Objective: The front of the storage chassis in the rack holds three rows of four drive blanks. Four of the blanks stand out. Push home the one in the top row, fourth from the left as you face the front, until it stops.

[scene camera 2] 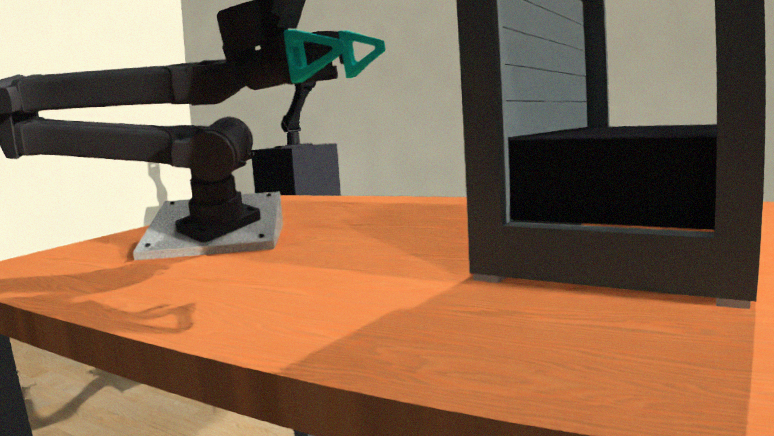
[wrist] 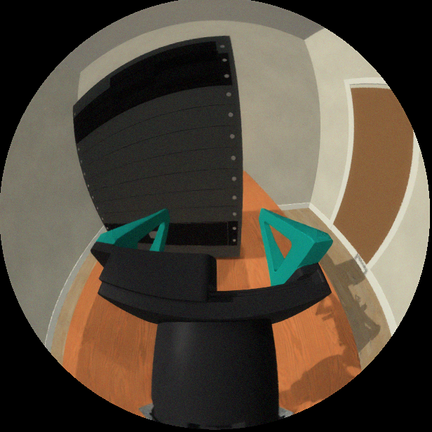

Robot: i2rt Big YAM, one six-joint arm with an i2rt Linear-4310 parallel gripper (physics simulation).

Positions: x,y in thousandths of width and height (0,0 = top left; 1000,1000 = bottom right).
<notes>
In view: my gripper (scene camera 2: 472,104) and a rack (scene camera 2: 692,393).
The rack also shows in the wrist view (wrist: 378,302). My gripper is seen too in the wrist view (wrist: 497,494).
</notes>
